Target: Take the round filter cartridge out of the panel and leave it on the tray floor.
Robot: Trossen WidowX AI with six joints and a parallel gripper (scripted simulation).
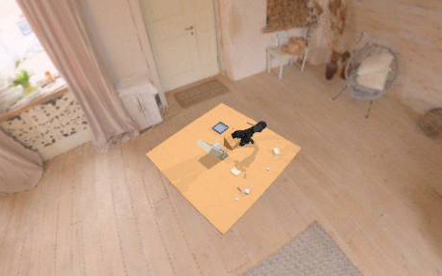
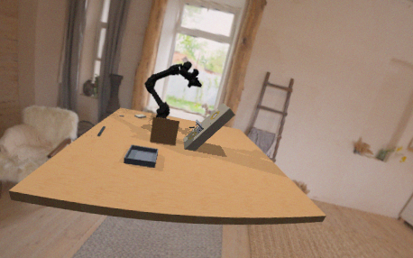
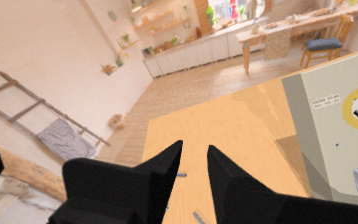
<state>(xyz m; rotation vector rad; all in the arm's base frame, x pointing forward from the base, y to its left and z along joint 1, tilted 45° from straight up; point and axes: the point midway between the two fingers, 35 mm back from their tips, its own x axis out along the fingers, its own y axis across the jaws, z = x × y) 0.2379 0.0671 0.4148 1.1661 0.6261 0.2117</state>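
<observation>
Right now the round filter cartridge is 290 mm to the right of my gripper tip, 160 mm below it and 140 mm ahead of it. Round my gripper tip: grey service panel: 300 mm to the right, 240 mm below, 90 mm ahead; blue-grey tray: 630 mm to the right, 380 mm below, 240 mm behind.
</observation>
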